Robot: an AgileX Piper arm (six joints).
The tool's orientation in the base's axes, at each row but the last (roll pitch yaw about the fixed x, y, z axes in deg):
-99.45, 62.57, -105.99
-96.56, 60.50, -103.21
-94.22, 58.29, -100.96
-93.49, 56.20, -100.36
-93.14, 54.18, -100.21
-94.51, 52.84, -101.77
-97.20, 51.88, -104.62
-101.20, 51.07, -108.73
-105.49, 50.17, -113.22
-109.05, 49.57, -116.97
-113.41, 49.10, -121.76
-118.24, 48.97, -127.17
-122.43, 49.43, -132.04
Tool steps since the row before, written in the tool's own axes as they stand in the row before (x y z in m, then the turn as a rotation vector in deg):
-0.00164, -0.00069, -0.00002, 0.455, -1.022, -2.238
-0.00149, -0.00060, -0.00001, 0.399, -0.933, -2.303
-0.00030, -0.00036, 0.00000, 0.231, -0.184, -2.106
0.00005, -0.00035, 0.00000, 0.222, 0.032, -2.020
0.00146, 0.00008, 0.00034, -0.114, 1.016, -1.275
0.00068, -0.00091, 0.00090, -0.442, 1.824, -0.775
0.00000, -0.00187, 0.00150, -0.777, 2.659, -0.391
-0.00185, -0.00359, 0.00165, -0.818, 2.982, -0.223
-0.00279, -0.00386, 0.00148, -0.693, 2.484, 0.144
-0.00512, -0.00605, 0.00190, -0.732, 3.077, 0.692
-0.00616, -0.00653, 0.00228, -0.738, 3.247, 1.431
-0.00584, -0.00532, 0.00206, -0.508, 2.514, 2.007
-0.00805, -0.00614, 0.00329, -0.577, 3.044, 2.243
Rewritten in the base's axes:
0.00013, 0.00012, 0.00177, -2.355, -0.813, 0.230
0.00011, 0.00019, 0.00159, -2.405, -0.701, 0.239
0.00000, -0.00015, 0.00044, -2.127, -0.005, -0.019
-0.00004, -0.00032, 0.00015, -2.021, 0.167, -0.134
0.00019, -0.00082, -0.00124, -1.160, 1.055, -0.460
0.00073, -0.00125, -0.00004, -0.557, 1.819, -0.709
0.00134, -0.00170, 0.00103, -0.063, 2.617, -0.987
0.00177, -0.00200, 0.00345, 0.129, 2.866, -1.175
0.00196, -0.00167, 0.00427, 0.429, 2.331, -1.026
0.00311, -0.00221, 0.00720, 0.985, 2.708, -1.475
0.00408, -0.00231, 0.00799, 1.686, 2.679, -1.765
0.00408, -0.00179, 0.00684, 2.105, 1.818, -1.694
0.00628, -0.00210, 0.00834, 2.364, 2.232, -2.015

